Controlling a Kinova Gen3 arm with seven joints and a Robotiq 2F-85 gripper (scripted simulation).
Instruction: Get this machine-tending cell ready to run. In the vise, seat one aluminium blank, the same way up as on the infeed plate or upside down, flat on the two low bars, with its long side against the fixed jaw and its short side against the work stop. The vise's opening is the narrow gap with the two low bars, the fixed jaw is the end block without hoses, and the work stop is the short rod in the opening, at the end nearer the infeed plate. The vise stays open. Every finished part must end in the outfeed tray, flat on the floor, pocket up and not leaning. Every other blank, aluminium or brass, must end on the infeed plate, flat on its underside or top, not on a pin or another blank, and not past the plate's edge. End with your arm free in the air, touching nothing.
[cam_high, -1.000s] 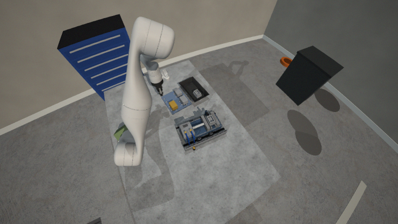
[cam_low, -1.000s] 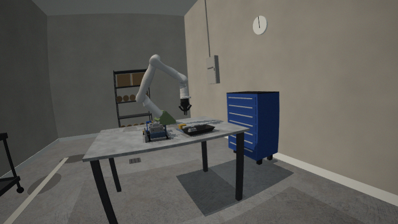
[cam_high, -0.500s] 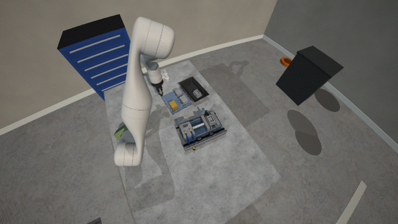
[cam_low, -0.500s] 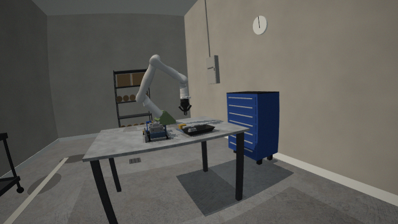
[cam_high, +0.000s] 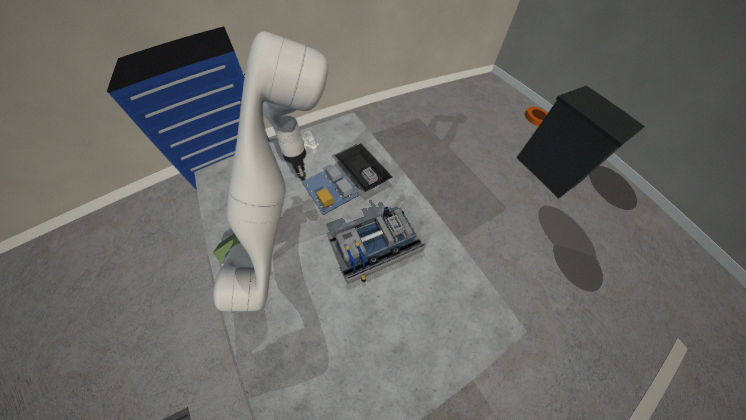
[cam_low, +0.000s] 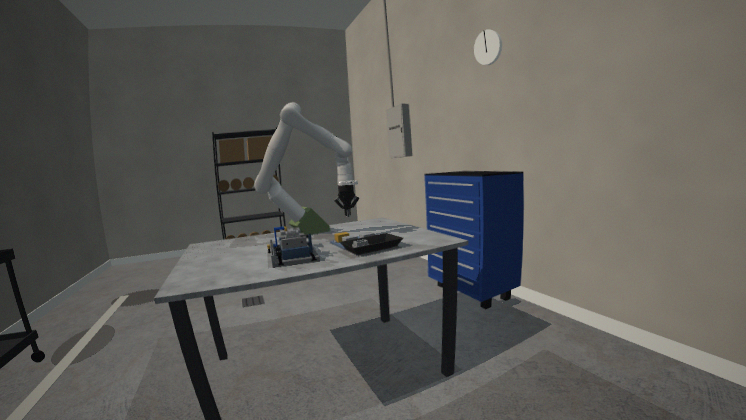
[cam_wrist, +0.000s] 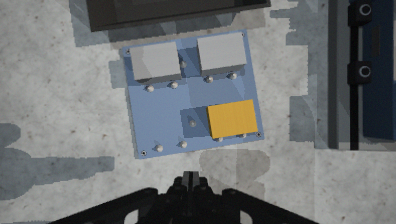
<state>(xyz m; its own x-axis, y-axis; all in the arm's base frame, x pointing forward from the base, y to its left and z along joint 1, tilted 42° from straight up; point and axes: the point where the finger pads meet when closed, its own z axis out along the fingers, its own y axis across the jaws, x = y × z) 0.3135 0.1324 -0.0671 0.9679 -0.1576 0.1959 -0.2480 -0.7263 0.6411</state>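
Now: the white rod 33 cm to the right of my hand, 7 cm ahead of it and 5 cm below it. From my hand the other things lie so: brass blank 10 cm below, 6 cm to the right, 4 cm ahead; vise 33 cm to the right, 9 cm below, 9 cm ahead.
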